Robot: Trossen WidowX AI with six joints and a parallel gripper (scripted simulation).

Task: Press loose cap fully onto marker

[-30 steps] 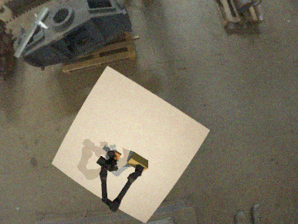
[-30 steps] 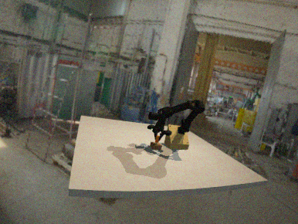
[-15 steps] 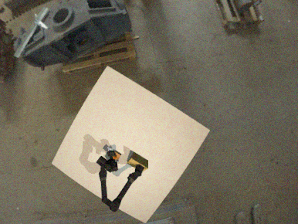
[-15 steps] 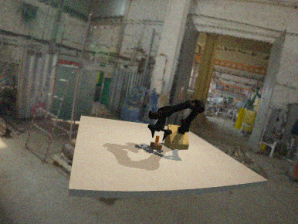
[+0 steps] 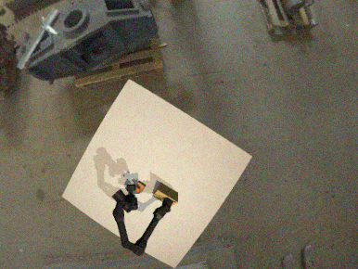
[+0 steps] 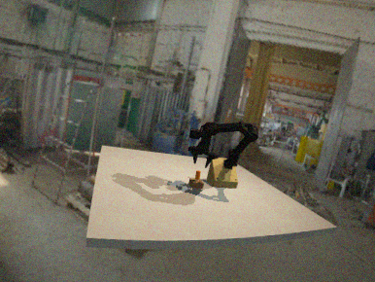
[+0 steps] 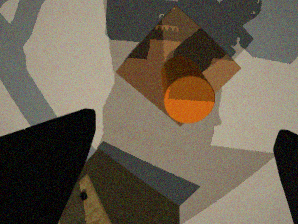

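My gripper tip is 6 cm above the orange cap. The rest, counted from my gripper tip: holder block: 12 cm below.
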